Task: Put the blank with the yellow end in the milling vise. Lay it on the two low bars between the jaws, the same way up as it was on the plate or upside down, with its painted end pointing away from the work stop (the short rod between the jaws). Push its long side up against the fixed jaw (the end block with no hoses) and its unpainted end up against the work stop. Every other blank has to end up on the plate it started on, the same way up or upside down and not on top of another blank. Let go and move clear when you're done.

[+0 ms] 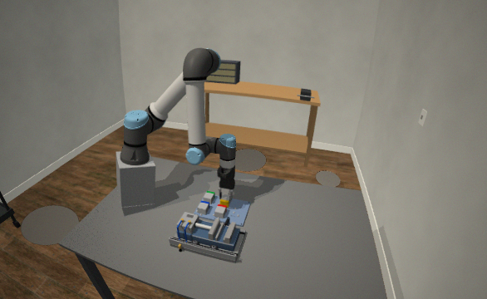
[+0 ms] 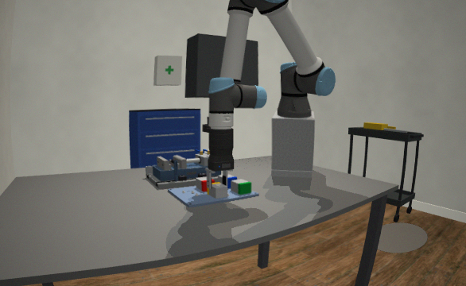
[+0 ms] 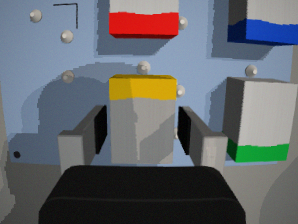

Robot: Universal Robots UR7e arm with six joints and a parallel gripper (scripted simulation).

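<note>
Right now the yellow-ended blank is 3 cm below my hand. Round my hand: light blue plate (4 cm to the right, 5 cm below); green-ended blank (9 cm behind, 2 cm to the right, 3 cm below); red-ended blank (1 cm ahead, 9 cm to the right, 3 cm below).
</note>
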